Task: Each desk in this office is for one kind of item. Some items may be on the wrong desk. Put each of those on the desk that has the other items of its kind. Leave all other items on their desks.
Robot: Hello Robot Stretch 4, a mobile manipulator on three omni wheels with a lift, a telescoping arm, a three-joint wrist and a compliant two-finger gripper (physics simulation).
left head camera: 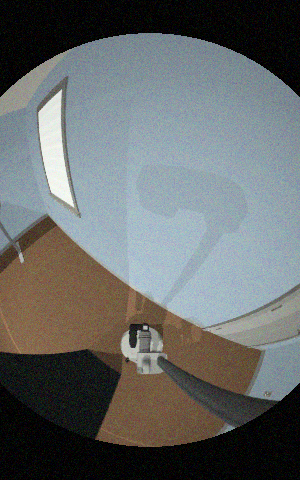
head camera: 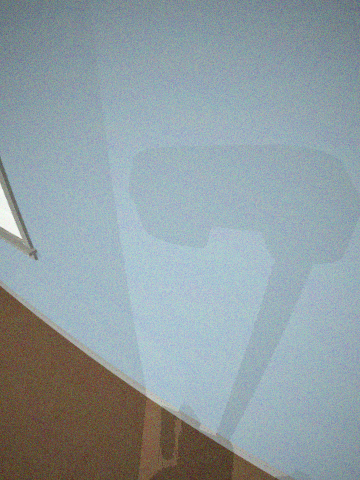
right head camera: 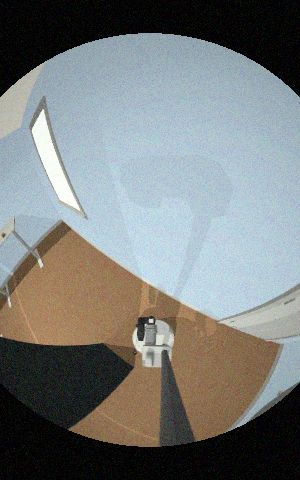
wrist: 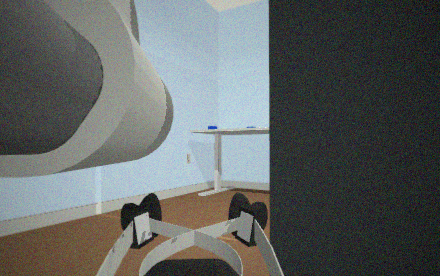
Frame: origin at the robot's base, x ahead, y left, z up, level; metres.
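Seen in the pictures: gripper, between the fingertips: (left head camera: pixel 132 363) (right head camera: pixel 139 355) (wrist: pixel 195 210).
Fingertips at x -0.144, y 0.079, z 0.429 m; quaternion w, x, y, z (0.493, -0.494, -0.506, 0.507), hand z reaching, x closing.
Observation:
A point is followed by its place in that frame.
In the wrist view a desk (wrist: pixel 235 132) @[x -2.948, y 0.406, z 0.667 m] with a thin pale top and a white leg stands in the far corner. A small blue item (wrist: pixel 212 127) @[x -2.950, y 0.150, z 0.721 m] lies near its left end. A second blue item (wrist: pixel 251 127) @[x -2.982, y 0.591, z 0.727 m] lies farther right on it; both are too small to identify. Part of a desk (right head camera: pixel 7 230) @[x 0.844, y 2.239, z 0.922 m] also shows at the left edge of the right head view. My gripper (wrist: pixel 195 210) @[x -0.144, y 0.079, z 0.429 m] is open and empty, with its two dark finger pads well apart, far from the desk and low in the wrist view.
A large dark panel (wrist: pixel 355 140) @[x -0.318, y 0.323, z 0.498 m] (left head camera: pixel 55 390) @[x -0.267, y 0.403, z 0.951 m] (right head camera: pixel 60 380) @[x -0.283, y 0.377, z 0.963 m] stands close on one side. A blue wall (head camera: pixel 200 100) @[x 0.590, y -0.046, z 1.487 m] with a window (left head camera: pixel 54 145) @[x 1.211, y 0.939, z 1.472 m] (right head camera: pixel 55 162) @[x 1.170, y 0.875, z 1.411 m] is ahead. A pale door (left head camera: pixel 270 315) @[x 0.050, y -0.859, z 0.880 m] (right head camera: pixel 270 315) @[x 0.038, y -0.878, z 0.716 m] is at the right. Shadows of the robot fall on the wall.

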